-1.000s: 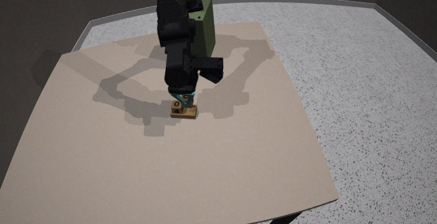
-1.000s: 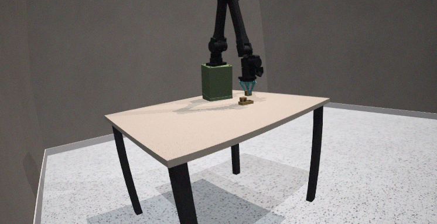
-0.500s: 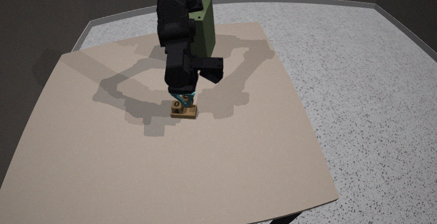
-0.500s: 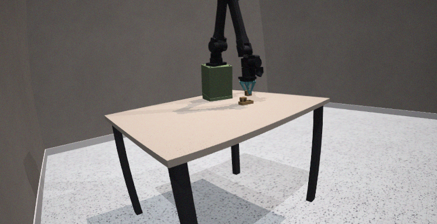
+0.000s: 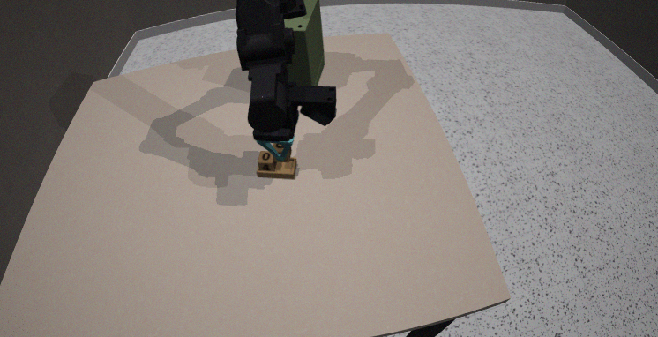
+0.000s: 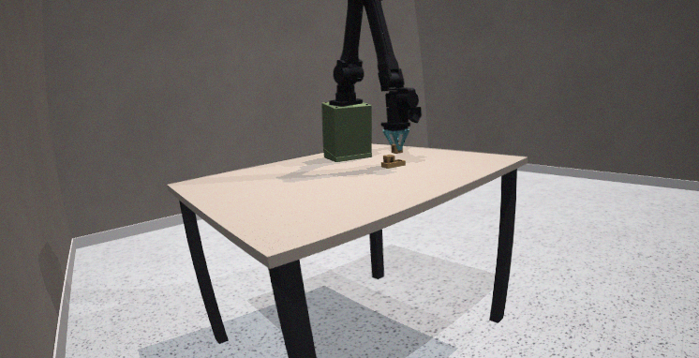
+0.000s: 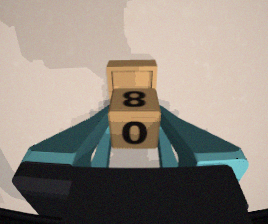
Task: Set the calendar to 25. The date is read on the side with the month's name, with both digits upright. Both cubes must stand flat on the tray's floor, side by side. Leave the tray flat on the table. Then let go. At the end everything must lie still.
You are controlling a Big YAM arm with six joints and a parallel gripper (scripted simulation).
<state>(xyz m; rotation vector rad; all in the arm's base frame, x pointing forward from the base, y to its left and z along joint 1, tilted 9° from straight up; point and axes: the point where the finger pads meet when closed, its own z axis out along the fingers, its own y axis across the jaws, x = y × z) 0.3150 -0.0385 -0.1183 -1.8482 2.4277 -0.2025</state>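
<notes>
The wooden tray lies 1 cm behind my hand, 2 cm to the right of it and 6 cm below it.
</notes>
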